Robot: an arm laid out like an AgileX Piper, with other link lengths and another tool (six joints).
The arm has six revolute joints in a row. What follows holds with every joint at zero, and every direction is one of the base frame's. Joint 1 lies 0.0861 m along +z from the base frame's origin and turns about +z. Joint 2 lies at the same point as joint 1 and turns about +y. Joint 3 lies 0.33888 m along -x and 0.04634 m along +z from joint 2 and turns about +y. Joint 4 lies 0.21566 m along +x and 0.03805 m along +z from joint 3 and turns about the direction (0.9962, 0, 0.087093). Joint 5 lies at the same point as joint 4 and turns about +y. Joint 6 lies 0.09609 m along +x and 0.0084 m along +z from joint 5 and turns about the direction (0.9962, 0, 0.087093). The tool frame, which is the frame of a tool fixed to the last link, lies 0.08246 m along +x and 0.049 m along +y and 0.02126 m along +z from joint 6; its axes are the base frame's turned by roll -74.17, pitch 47.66 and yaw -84.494 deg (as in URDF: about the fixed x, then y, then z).
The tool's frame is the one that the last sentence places.
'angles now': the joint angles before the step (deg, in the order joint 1, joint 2, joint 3, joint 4, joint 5, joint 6). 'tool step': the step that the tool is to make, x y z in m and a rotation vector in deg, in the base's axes. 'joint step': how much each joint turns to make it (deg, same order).
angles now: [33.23, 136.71, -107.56, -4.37, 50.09, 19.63]
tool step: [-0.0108, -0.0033, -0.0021, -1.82, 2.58, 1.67]
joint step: [0.17, -0.22, 0.00, 0.53, 3.27, -2.00]
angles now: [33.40, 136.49, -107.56, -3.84, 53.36, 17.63]
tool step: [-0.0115, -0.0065, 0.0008, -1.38, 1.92, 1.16]
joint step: [-0.01, -1.25, 1.97, 0.25, 1.58, -1.39]
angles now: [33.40, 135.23, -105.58, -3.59, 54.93, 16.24]
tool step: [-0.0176, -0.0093, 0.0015, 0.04, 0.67, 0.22]
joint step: [0.06, -3.36, 7.27, 0.38, -3.38, -0.15]
